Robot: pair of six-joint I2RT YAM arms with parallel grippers.
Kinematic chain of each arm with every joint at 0, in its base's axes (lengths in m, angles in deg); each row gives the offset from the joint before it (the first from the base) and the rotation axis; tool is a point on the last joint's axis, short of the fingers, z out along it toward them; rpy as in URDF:
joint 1: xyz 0 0 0.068 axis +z
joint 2: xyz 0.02 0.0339 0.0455 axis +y
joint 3: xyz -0.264 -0.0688 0 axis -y
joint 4: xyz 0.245 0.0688 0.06 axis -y
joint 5: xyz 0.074 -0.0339 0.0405 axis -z
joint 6: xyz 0.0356 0 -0.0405 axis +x
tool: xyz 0 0 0 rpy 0 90 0
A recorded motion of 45 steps. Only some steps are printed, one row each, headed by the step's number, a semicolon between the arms.
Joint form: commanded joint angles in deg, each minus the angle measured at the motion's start. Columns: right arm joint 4, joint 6, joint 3, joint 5, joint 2, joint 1; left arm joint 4, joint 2, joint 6, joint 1, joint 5, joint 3.
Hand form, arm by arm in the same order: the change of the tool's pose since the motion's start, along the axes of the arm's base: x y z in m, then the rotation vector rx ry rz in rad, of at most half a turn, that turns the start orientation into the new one. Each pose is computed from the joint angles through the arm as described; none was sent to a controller.
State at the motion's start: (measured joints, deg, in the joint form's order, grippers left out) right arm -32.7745 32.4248 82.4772 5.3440 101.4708 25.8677; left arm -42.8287 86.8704 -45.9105 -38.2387 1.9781 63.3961
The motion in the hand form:
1: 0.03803 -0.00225 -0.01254 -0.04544 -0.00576 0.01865; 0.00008 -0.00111 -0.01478 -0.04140 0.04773 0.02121
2: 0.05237 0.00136 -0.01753 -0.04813 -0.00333 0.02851; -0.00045 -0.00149 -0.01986 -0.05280 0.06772 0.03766
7: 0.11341 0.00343 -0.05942 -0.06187 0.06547 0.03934; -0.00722 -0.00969 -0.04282 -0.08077 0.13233 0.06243
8: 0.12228 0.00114 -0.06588 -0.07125 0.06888 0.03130; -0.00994 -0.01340 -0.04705 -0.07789 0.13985 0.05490
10: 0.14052 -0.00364 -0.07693 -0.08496 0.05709 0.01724; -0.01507 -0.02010 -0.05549 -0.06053 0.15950 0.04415
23: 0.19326 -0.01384 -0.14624 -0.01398 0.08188 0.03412; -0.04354 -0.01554 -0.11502 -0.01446 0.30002 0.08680
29: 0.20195 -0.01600 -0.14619 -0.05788 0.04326 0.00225; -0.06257 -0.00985 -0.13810 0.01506 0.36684 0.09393
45: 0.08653 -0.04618 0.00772 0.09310 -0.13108 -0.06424; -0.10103 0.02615 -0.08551 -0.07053 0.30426 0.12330
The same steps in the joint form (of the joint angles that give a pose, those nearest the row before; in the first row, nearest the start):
1: 0.20 -4.40 7.21 -0.24 7.80 -2.53; 2.86 1.02 -2.37 0.18 2.85 -2.38
2: -0.12 -5.17 10.82 -0.73 11.22 -2.88; 3.61 1.39 -3.74 0.15 3.60 -3.15
7: -4.03 -7.40 26.97 -3.16 27.31 -5.58; 7.53 3.40 -8.05 -1.64 5.74 -6.43
8: -4.50 -7.76 29.38 -2.84 29.58 -6.15; 8.16 3.93 -8.51 -2.51 5.76 -6.86
10: -4.58 -8.62 34.32 -2.23 33.99 -7.28; 8.62 5.24 -9.39 -4.15 5.50 -7.35
23: -4.37 -9.37 51.86 -7.96 51.97 -10.31; 16.06 9.58 -15.30 -7.15 7.73 -17.28
29: -4.81 -9.89 56.22 -4.60 54.38 -10.54; 18.91 11.07 -17.71 -9.08 9.04 -22.02
45: 6.27 -3.39 14.55 -6.33 11.76 -10.50; 9.74 -11.60 -21.39 -10.28 8.30 -29.09

